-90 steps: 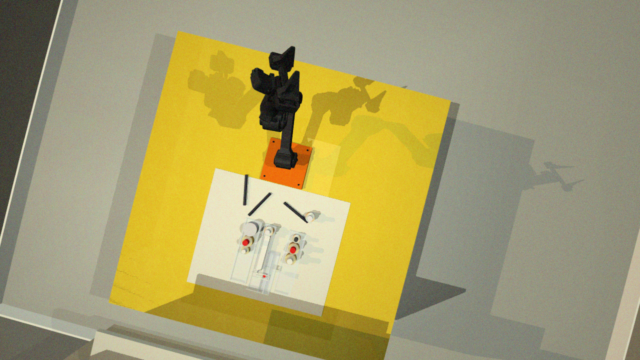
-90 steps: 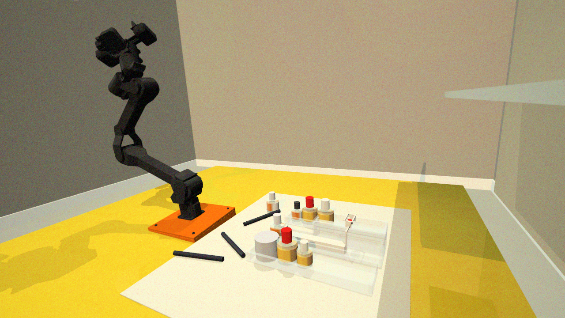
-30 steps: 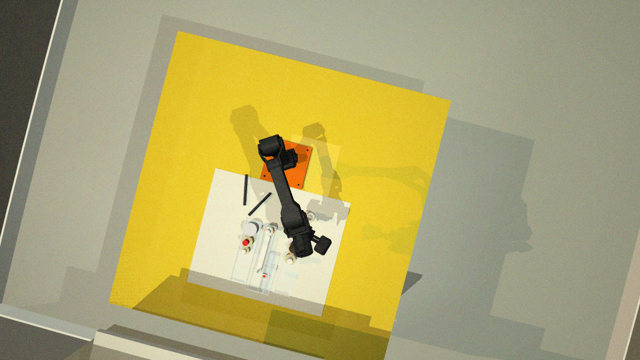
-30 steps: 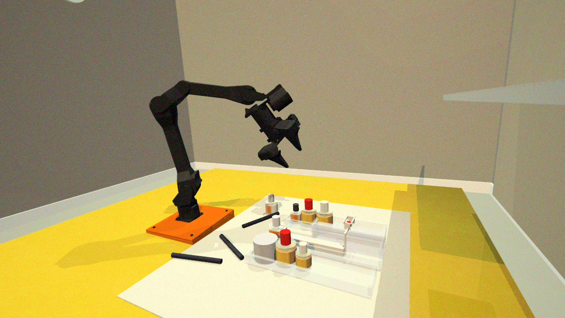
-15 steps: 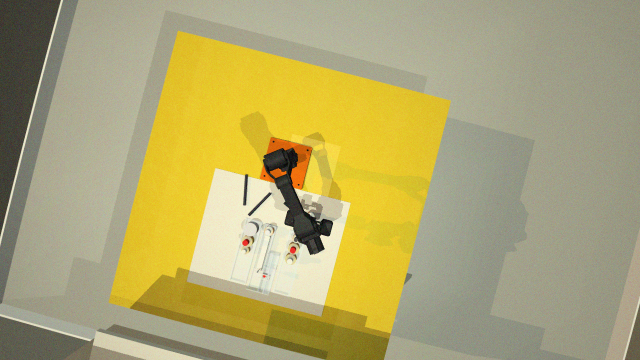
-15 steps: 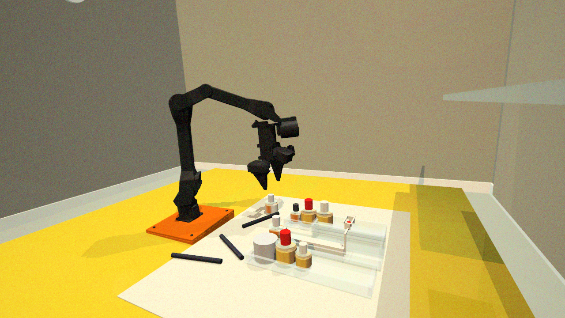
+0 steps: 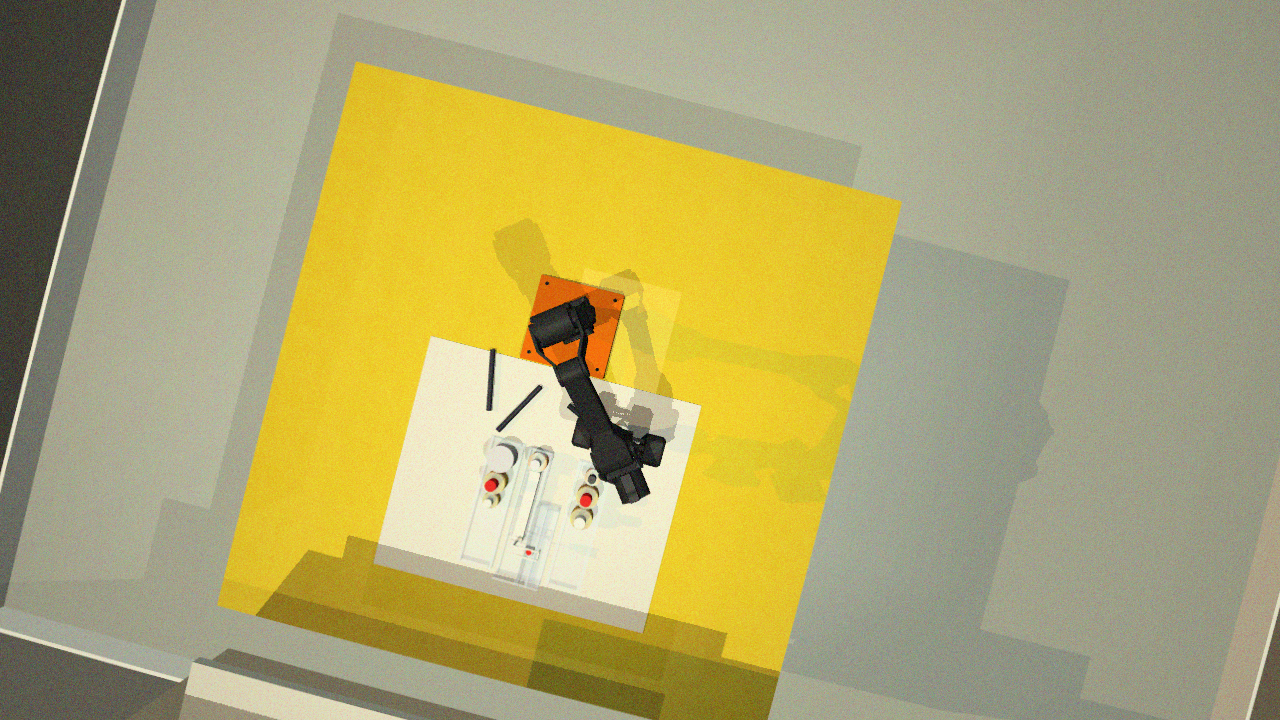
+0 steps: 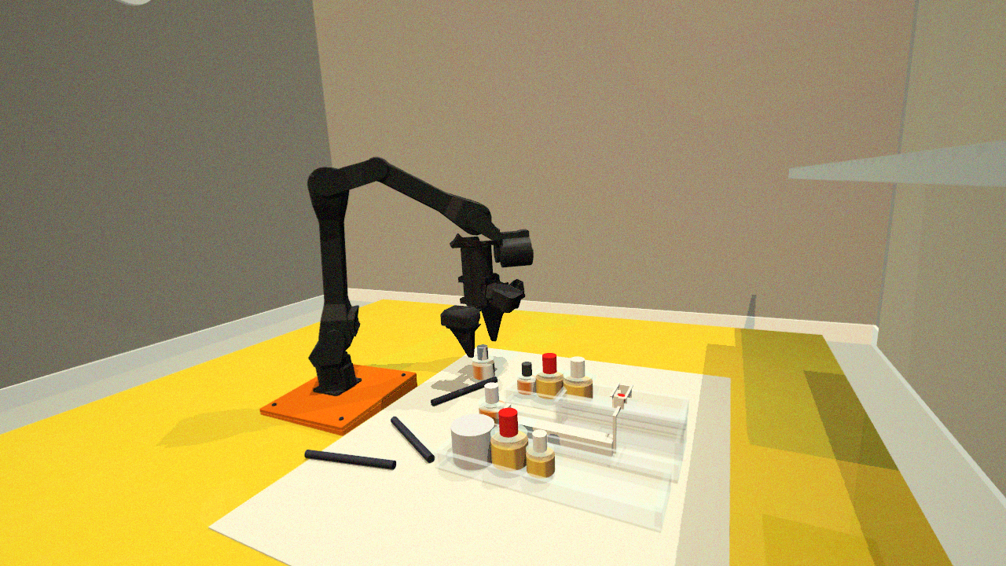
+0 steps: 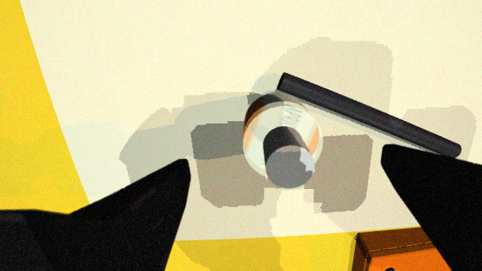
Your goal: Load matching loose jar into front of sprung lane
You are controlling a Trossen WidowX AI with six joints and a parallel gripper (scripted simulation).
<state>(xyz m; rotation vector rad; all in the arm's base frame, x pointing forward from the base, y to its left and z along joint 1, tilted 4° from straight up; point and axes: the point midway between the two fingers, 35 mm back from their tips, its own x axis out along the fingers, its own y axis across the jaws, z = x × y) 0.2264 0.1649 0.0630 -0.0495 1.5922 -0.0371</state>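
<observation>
The grey cylinder lies 240 mm to the right of my gripper tip, 120 mm ahead of it and 30 mm below it. Also, from my gripper tip: pusher plate: 220 mm ahead, 130 mm to the right, 10 mm below; then sprung lane: 260 mm ahead, 140 mm to the right, 40 mm below.
</observation>
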